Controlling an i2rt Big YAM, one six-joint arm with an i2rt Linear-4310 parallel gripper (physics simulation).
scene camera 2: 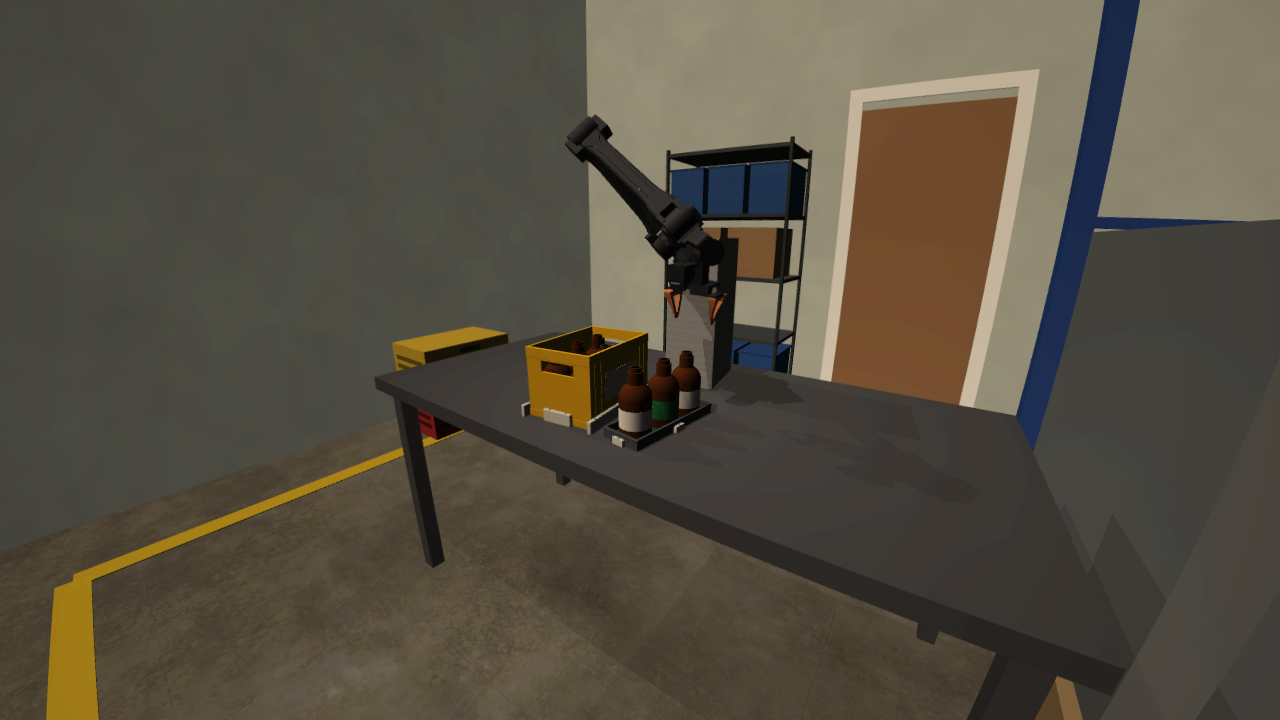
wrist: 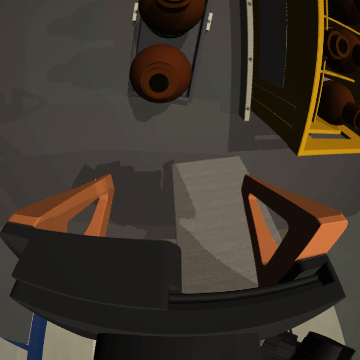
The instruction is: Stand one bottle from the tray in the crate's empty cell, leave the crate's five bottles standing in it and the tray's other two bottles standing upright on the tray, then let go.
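Places are measured from the arm's base along level axes (x ahead, y left, z up), in centimetres.
Pixels of known places: gripper, fingertip midpoint: point(scene camera 2: 693, 321) point(wrist: 177, 181).
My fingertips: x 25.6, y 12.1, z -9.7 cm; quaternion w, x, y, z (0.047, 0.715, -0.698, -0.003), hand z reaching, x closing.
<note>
Ahead of a thing's pixels: the offset from my fingertips to its top centre. Level surfaces: height alone.
The yellow crate {dx +14.0, dy -21.6, dz -4.9 cm} point(scene camera 2: 561, 386) point(wrist: 302, 145) stands left of the tray in the scene view; brown bottles point(scene camera 2: 597, 342) point(wrist: 342, 46) show inside it. The empty cell cannot be made out. Three brown bottles stand upright in a row on the dark tray {dx +14.3, dy -0.1, dz -19.8 cm} point(scene camera 2: 639, 442) point(wrist: 141, 40): a white-labelled one {dx +22.7, dy -1.5, dz -6.4 cm} point(scene camera 2: 635, 404) at the front, a green-labelled one {dx +14.1, dy +0.3, dz -6.4 cm} point(scene camera 2: 664, 395) point(wrist: 171, 15) in the middle, and a white-labelled one {dx +5.5, dy +1.4, dz -6.4 cm} point(scene camera 2: 687, 383) point(wrist: 160, 75) nearest the robot's column. My gripper point(scene camera 2: 695, 318) point(wrist: 177, 181) is open and empty, above and behind that last bottle, beside the column.
The grey column point(scene camera 2: 693, 344) point(wrist: 215, 200) stands on the table {dz -22.4 cm} point(scene camera 2: 841, 501) behind the tray. Light strips point(scene camera 2: 556, 417) point(wrist: 248, 75) edge the crate's base. Behind the table are a shelf rack point(scene camera 2: 792, 179) and a door point(scene camera 2: 926, 241); another yellow crate point(scene camera 2: 452, 340) is beyond its left end.
</note>
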